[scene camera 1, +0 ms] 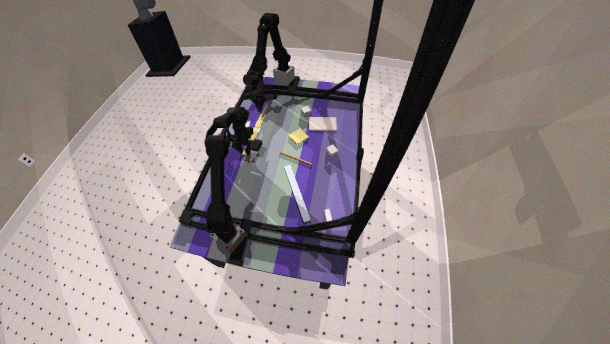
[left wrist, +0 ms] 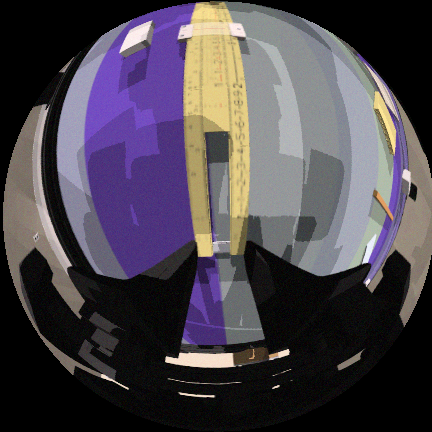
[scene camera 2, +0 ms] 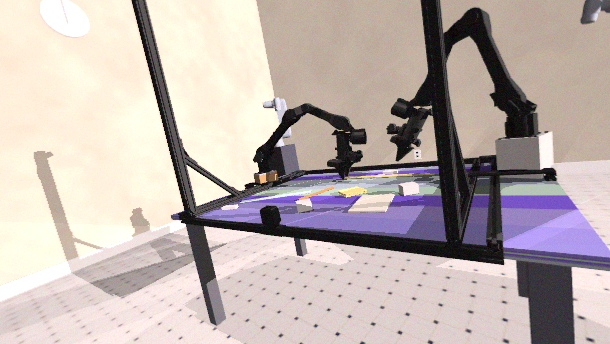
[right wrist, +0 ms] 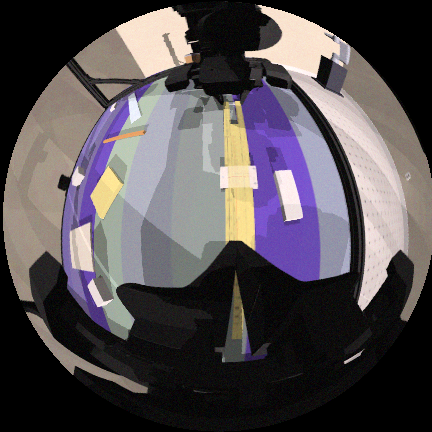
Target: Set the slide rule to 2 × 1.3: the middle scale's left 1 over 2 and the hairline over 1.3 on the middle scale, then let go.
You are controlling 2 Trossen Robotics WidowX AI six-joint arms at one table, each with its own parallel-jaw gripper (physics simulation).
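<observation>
The yellow slide rule [scene camera 1: 258, 123] [scene camera 2: 387, 176] [left wrist: 213, 100] [right wrist: 239, 209] lies on the table near the left rail. Its middle slide is pushed away from the near end, so an open slot shows there in the left wrist view. The clear cursor [left wrist: 211, 31] [right wrist: 238, 177] sits across the rule further along. My left gripper [scene camera 1: 250, 154] [scene camera 2: 341, 176] [left wrist: 220, 246] is down at the table, shut across the rule's near end. My right gripper [scene camera 1: 261, 106] [scene camera 2: 400, 158] [right wrist: 234, 245] is shut on nothing and hangs tilted above the rule's other end.
A white block [left wrist: 137, 38] [right wrist: 287, 195] lies beside the rule. A yellow pad [scene camera 1: 298, 136], a white card [scene camera 1: 323, 123], an orange pencil [scene camera 1: 295, 158], a white ruler [scene camera 1: 297, 192], a white cube [scene camera 1: 331, 149] and small blocks lie to the right. Black frame posts [scene camera 1: 406, 112] ring the table.
</observation>
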